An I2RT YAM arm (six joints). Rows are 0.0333 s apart.
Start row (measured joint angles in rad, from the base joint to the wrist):
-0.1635, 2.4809, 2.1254, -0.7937, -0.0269, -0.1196
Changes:
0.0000, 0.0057, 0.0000, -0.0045, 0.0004, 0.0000
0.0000, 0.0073, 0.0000, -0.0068, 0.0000, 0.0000
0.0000, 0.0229, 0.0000, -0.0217, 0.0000, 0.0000
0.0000, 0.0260, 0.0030, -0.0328, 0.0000, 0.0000
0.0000, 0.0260, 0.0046, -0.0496, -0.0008, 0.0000
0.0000, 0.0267, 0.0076, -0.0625, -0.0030, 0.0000
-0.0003, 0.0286, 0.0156, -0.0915, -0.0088, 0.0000
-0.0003, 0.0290, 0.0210, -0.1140, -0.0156, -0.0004
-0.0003, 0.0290, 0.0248, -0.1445, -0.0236, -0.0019
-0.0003, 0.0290, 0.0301, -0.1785, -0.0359, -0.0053
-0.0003, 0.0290, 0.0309, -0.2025, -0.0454, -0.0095
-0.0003, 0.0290, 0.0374, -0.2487, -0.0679, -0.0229
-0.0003, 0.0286, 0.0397, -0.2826, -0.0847, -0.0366
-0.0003, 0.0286, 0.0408, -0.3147, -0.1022, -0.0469
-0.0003, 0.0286, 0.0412, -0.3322, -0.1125, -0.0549
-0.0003, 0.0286, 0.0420, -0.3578, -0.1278, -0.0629
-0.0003, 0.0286, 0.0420, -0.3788, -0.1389, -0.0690
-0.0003, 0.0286, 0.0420, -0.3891, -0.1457, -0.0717
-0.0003, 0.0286, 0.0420, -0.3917, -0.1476, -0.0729
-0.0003, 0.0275, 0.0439, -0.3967, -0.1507, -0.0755
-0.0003, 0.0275, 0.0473, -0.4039, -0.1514, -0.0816
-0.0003, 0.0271, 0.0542, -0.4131, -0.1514, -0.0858
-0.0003, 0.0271, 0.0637, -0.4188, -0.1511, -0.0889
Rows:
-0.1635, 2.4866, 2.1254, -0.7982, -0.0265, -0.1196
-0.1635, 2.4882, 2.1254, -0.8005, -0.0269, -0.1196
-0.1635, 2.5038, 2.1254, -0.8154, -0.0269, -0.1196
-0.1635, 2.5069, 2.1284, -0.8265, -0.0269, -0.1196
-0.1635, 2.5069, 2.1300, -0.8433, -0.0277, -0.1196
-0.1635, 2.5076, 2.1330, -0.8562, -0.0299, -0.1196
-0.1638, 2.5095, 2.1410, -0.8852, -0.0357, -0.1196
-0.1638, 2.5099, 2.1464, -0.9077, -0.0425, -0.1200
-0.1638, 2.5099, 2.1502, -0.9382, -0.0505, -0.1215
-0.1638, 2.5099, 2.1555, -0.9722, -0.0628, -0.1249
-0.1638, 2.5099, 2.1563, -0.9962, -0.0723, -0.1291
-0.1638, 2.5099, 2.1628, -1.0424, -0.0948, -0.1425
-0.1638, 2.5095, 2.1651, -1.0763, -0.1116, -0.1562
-0.1638, 2.5095, 2.1662, -1.1084, -0.1291, -0.1665
-0.1638, 2.5095, 2.1666, -1.1259, -0.1394, -0.1745
-0.1638, 2.5095, 2.1674, -1.1515, -0.1547, -0.1825
-0.1638, 2.5095, 2.1674, -1.1725, -0.1658, -0.1886
-0.1638, 2.5095, 2.1674, -1.1828, -0.1726, -0.1913
-0.1638, 2.5095, 2.1674, -1.1854, -0.1745, -0.1925
-0.1638, 2.5084, 2.1693, -1.1904, -0.1776, -0.1951
-0.1638, 2.5084, 2.1727, -1.1976, -0.1783, -0.2012
-0.1638, 2.5080, 2.1796, -1.2068, -0.1783, -0.2054
-0.1638, 2.5080, 2.1891, -1.2125, -0.1780, -0.2085

